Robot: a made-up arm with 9 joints. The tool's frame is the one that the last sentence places.
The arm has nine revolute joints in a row. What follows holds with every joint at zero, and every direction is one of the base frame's. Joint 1 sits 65 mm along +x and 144 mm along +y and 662 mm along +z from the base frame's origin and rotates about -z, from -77.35 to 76.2 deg. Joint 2 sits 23 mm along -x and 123 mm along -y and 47 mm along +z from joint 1 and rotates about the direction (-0.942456, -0.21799, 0.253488), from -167.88 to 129.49 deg. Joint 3 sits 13 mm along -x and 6 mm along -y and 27 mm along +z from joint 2 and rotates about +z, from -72.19 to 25.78 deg. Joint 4 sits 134 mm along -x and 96 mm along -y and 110 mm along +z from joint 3 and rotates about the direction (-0.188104, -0.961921, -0.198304), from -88.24 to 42.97 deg. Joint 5 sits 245 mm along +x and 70 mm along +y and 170 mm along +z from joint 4 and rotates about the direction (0.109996, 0.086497, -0.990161), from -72.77 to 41.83 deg. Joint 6 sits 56 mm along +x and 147 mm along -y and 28 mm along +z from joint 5 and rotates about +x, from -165.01 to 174.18 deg. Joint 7 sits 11 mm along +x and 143 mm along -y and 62 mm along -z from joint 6 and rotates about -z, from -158.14 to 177.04 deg. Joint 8 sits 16 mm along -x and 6 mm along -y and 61 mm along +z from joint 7 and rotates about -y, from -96.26 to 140.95 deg. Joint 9 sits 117 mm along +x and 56 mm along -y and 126 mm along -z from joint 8 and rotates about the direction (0.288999, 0.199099, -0.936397), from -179.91 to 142.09 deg. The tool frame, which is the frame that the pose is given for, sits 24 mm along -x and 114 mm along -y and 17 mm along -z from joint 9; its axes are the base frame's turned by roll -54.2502, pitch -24.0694 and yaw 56.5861 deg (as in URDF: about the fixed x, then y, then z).
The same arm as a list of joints. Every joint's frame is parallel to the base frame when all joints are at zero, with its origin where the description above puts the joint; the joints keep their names.
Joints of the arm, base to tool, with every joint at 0 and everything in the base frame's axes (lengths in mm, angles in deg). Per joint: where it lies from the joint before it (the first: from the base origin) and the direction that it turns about. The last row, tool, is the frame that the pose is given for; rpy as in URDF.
joint 1: axis -z xyz 65 144 662
joint 2: axis -0.942456 -0.21799 0.253488 xyz -23 -123 47
joint 3: axis +z xyz -13 -6 27
joint 4: axis -0.188104 -0.961921 -0.198304 xyz -134 -96 110
joint 5: axis 0.109996 0.086497 -0.990161 xyz 245 70 170
joint 6: axis +x xyz 56 -147 28
joint 7: axis -z xyz 11 -143 -62
joint 8: axis -y xyz -16 -6 61
joint 9: axis 0.288999 0.199099 -0.936397 xyz 117 -56 -126
tool: xyz -24 -114 -17 rpy -54.25 -24.07 56.59
Joint limits (deg, base to tool): -77.35..76.2 -167.88..129.49 -72.19..25.78 -88.24..42.97 -72.77..41.83 -165.01..174.18 -158.14..177.04 -96.26..140.95 -179.91..142.09

